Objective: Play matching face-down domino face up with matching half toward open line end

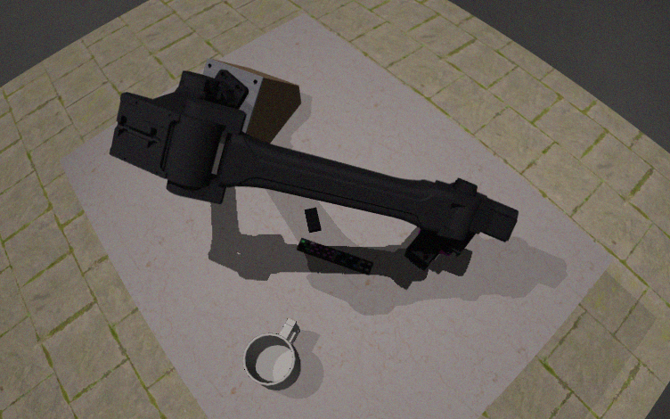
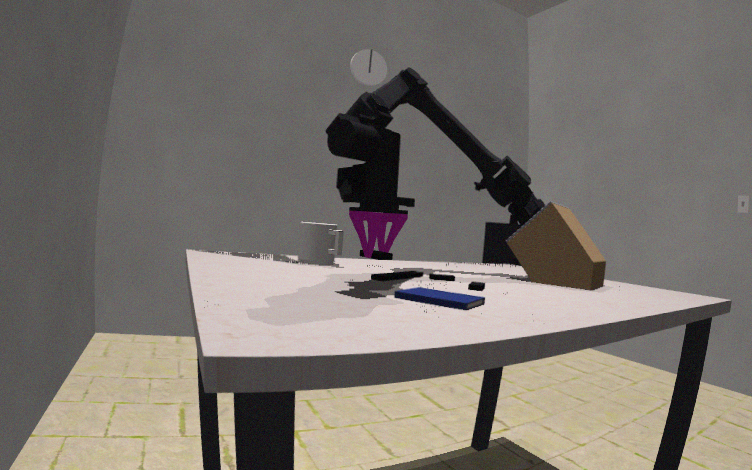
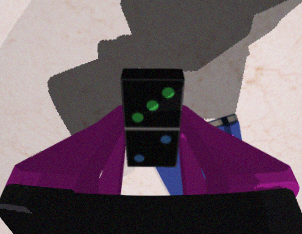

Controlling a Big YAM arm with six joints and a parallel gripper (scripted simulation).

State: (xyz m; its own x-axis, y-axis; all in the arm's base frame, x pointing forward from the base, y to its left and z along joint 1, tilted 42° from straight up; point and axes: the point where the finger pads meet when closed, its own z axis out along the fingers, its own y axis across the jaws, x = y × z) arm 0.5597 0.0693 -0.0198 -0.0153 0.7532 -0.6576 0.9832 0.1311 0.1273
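Now: hand 110 mm to the right of the blue book, 60 mm above it and 50 mm past it. Round my hand: domino (right at my hand); mug (380 mm to the right, 80 mm behind, 20 mm below).
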